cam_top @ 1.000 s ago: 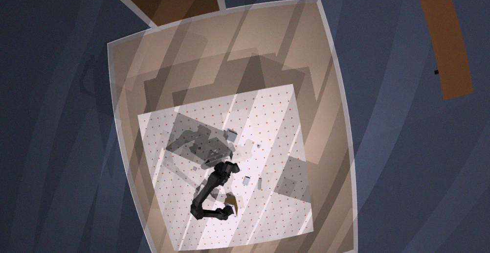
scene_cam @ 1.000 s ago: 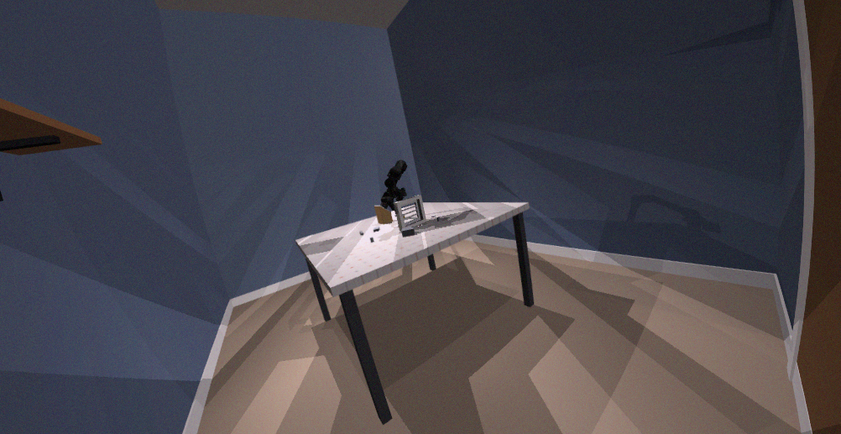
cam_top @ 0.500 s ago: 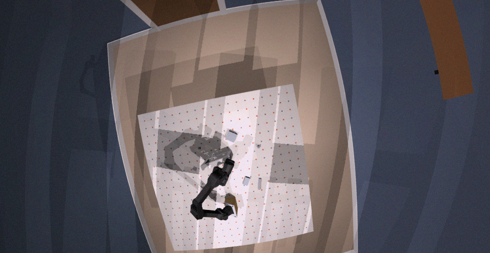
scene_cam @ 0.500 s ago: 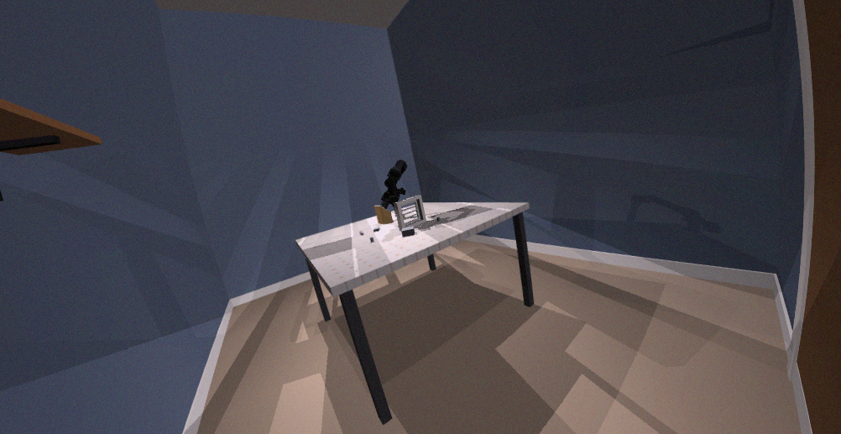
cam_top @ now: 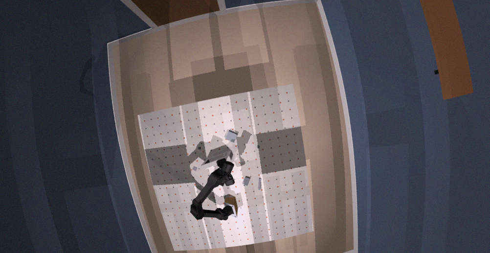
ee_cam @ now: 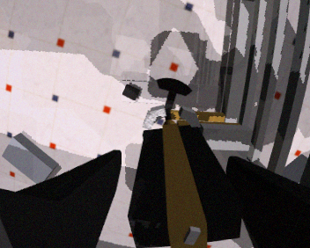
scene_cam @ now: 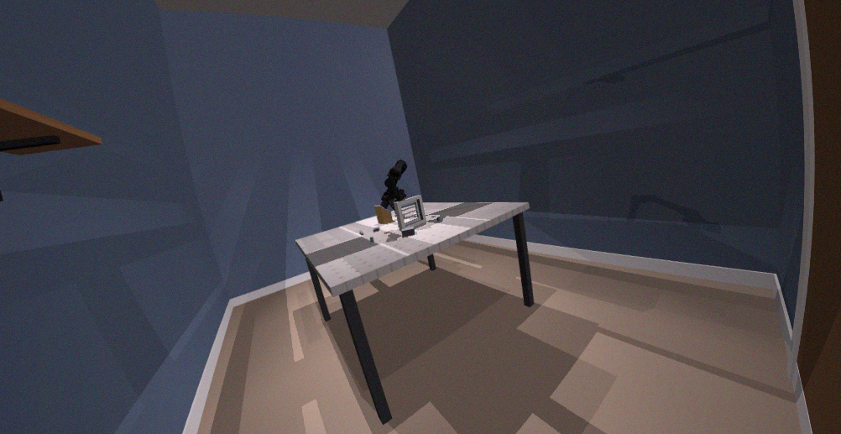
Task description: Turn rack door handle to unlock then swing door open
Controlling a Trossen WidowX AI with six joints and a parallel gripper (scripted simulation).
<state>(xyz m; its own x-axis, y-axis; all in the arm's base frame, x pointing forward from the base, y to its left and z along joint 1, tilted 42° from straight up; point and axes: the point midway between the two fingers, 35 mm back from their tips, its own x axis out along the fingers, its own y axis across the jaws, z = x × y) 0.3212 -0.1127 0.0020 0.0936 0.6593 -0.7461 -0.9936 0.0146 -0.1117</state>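
The door handle is 1 cm to the left of my gripper tip and 2 cm below it. The rest, counted from my gripper tip: thin grey bar (23 cm behind, 18 cm to the right, 12 cm below).
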